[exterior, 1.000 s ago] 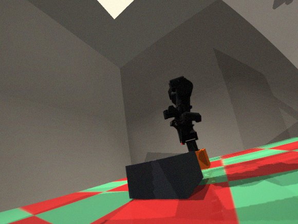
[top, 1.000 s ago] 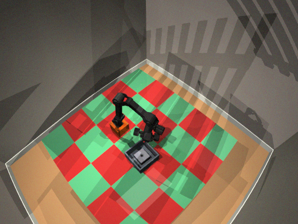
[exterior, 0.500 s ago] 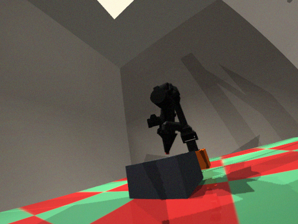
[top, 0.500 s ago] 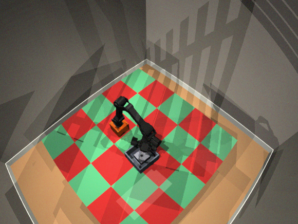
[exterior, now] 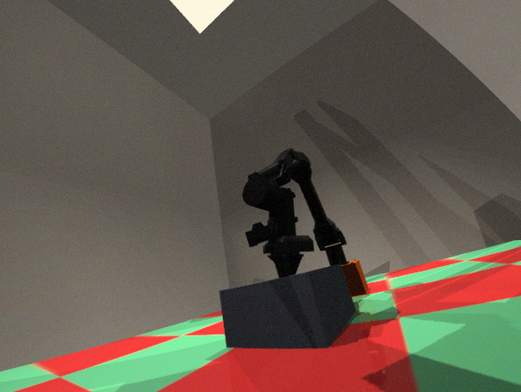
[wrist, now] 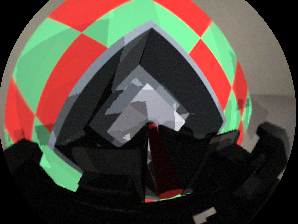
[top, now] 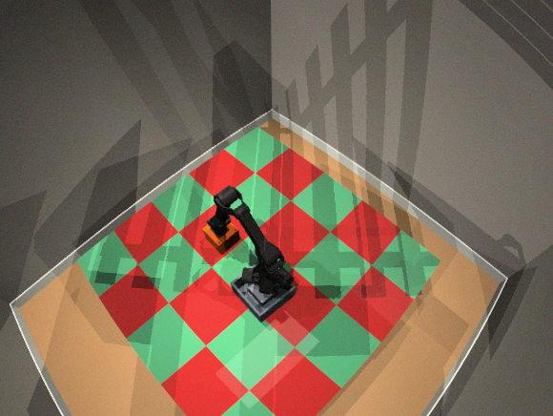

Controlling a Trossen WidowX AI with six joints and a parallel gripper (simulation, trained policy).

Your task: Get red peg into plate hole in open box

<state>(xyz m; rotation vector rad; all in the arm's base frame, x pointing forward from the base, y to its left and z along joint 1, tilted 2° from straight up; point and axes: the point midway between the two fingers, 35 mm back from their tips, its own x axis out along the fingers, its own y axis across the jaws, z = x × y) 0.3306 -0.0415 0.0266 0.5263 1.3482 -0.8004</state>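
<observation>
The red peg is 30 mm above my gripper tip and 10 mm to the left of it. From my gripper tip the other things lie so: dark box: 50 mm below.
</observation>
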